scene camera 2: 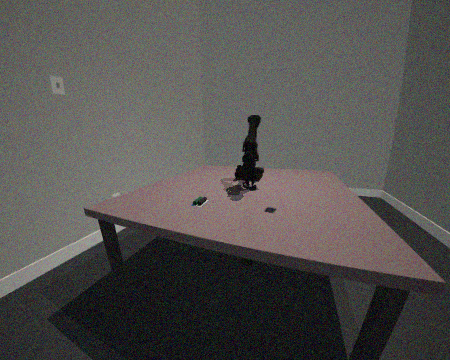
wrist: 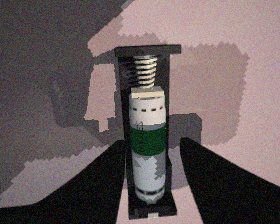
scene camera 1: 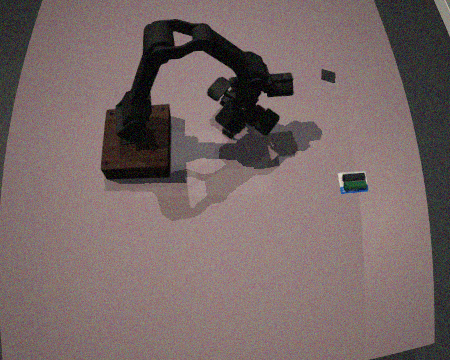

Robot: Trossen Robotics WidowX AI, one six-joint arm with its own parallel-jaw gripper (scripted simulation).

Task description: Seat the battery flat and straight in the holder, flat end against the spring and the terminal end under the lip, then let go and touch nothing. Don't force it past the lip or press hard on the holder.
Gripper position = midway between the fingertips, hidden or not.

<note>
In view: the gripper (scene camera 1: 238, 117) and a battery (wrist: 147, 116).
The gripper shows as well in the wrist view (wrist: 152, 145). Scene camera 1 misses the battery, which is hidden by the gripper.
</note>
